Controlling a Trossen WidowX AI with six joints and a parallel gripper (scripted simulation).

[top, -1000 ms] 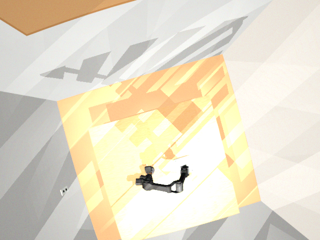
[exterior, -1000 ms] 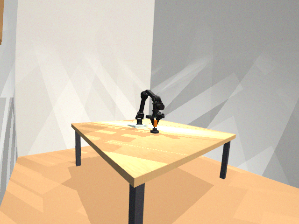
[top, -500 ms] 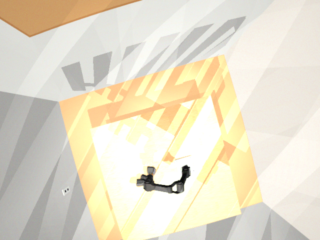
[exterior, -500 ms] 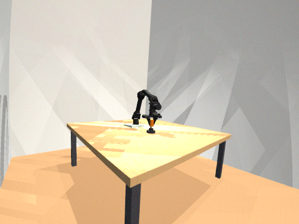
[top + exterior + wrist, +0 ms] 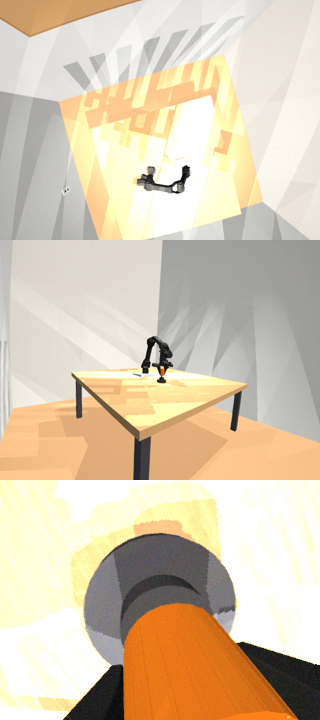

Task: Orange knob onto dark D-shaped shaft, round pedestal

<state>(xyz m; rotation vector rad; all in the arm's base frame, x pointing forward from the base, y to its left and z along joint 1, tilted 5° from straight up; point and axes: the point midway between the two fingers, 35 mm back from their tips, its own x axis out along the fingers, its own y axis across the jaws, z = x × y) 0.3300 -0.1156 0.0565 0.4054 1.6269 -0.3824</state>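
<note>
The orange knob lies 20 mm above my gripper tip. Round my gripper tip: pedestal: 40 mm below.
</note>
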